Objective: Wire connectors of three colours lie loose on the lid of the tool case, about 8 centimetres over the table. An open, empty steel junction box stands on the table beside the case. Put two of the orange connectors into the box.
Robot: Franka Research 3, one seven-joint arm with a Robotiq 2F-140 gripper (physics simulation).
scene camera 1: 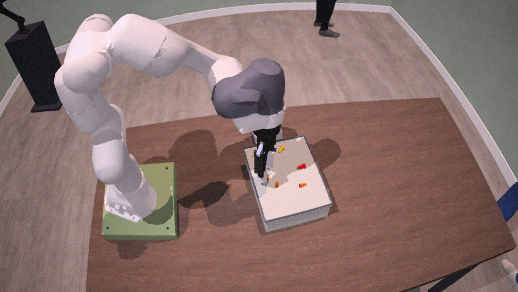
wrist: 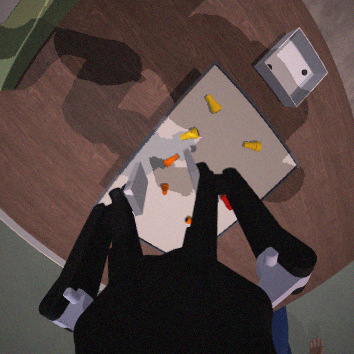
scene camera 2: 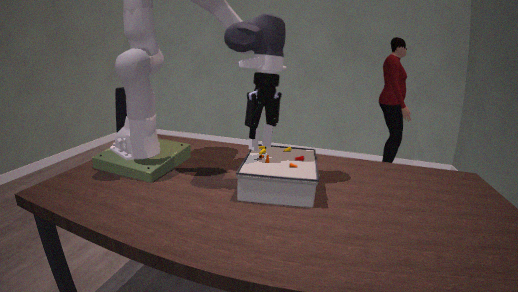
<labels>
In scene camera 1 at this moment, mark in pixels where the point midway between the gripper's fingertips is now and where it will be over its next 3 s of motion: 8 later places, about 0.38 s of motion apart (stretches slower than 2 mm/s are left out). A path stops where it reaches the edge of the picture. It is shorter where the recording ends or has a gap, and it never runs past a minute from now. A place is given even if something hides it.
The gripper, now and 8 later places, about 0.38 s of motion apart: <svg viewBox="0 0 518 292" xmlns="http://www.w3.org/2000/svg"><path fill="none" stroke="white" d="M264 173L264 175L263 177L264 178L266 173L266 171L266 169L266 166L264 153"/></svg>
</labels>
